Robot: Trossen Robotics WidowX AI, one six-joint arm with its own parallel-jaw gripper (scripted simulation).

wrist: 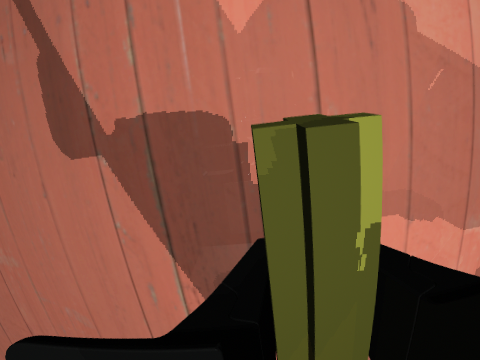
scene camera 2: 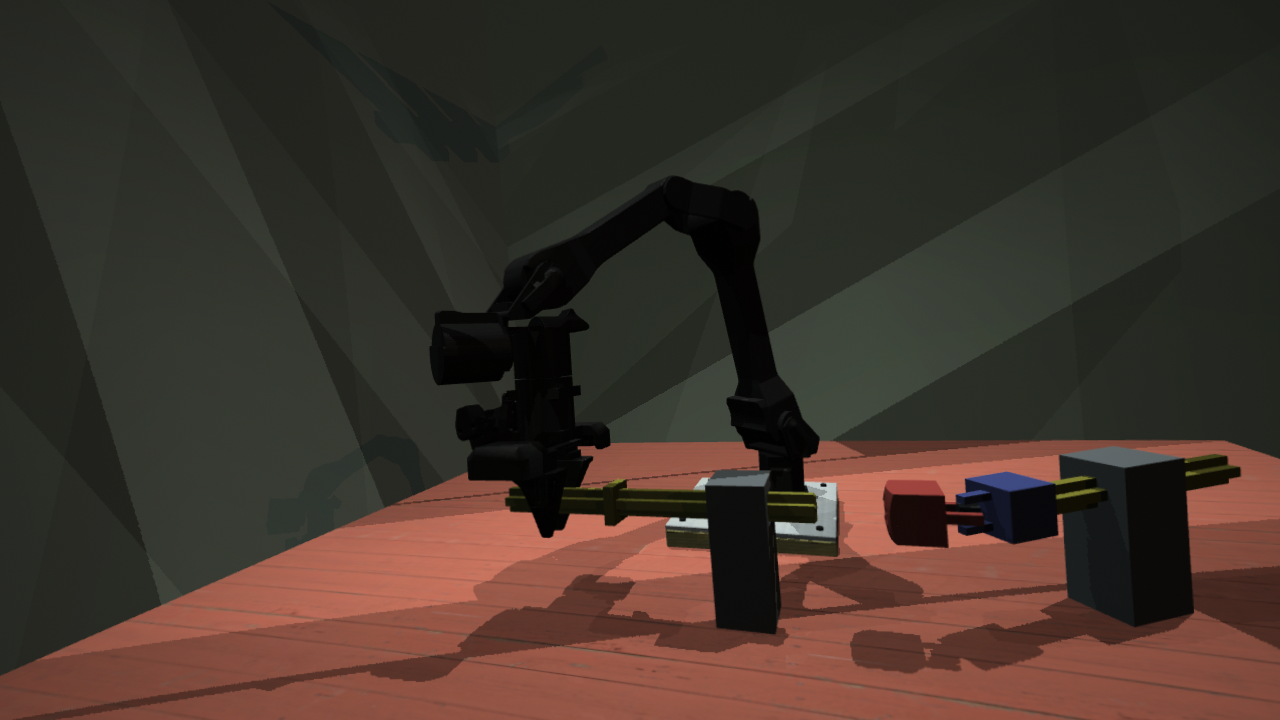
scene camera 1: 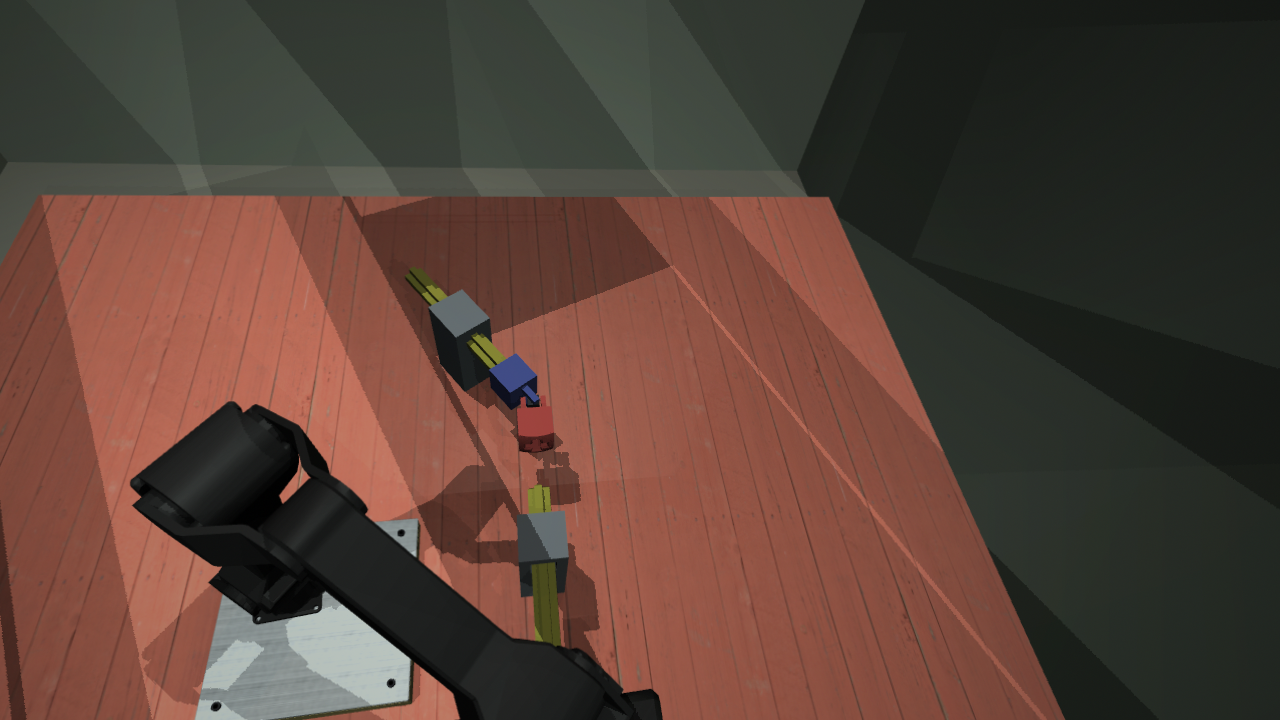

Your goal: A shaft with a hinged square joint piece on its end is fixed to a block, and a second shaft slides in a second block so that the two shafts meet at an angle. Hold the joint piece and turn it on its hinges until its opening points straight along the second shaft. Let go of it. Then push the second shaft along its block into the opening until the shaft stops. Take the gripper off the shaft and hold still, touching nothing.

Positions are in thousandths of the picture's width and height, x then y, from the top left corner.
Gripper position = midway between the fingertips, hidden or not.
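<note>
My gripper (scene camera 2: 432, 741) is in the picture, and you'd find the gripper (wrist: 622, 682) from the wrist too. There's also a grey block (scene camera 2: 880, 747) that I can see.
</note>
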